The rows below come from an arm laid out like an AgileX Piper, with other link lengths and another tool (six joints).
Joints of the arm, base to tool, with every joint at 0 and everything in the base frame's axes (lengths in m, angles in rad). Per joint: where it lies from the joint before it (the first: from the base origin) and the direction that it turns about. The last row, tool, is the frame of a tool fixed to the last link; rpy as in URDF.
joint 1: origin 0 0 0.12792 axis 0 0 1
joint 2: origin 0 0 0 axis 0 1 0
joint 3: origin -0.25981 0 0.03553 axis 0 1 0
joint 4: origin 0.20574 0 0.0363 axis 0.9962 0 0.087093
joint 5: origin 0 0 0 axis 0 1 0
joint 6: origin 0.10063 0 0.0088 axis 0.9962 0 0.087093
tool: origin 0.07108 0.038 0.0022 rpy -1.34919 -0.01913 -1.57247
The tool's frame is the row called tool.
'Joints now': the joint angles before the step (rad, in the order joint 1, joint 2, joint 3, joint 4, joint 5, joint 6). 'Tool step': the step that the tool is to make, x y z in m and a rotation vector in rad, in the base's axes. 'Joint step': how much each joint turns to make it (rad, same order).
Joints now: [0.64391, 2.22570, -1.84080, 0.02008, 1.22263, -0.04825]
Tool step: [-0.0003, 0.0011, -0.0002, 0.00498, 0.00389, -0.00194]
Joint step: [-0.00004, 0.00205, -0.00166, 0.00661, -0.00027, -0.00005]
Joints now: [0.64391, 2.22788, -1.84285, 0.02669, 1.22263, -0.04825]
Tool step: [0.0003, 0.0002, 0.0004, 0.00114, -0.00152, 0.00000]
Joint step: [-0.00005, -0.00022, -0.00151, 0.00000, -0.00017, -0.00006]
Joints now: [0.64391, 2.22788, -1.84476, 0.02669, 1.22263, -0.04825]
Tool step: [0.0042, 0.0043, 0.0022, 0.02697, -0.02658, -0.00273]
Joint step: [-0.00006, -0.00417, -0.00039, 0.00617, -0.03291, -0.00005]
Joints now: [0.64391, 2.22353, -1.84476, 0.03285, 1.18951, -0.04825]
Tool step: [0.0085, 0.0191, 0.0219, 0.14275, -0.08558, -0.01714]
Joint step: [0.00012, -0.05054, 0.02077, 0.06942, -0.12405, -0.00989]
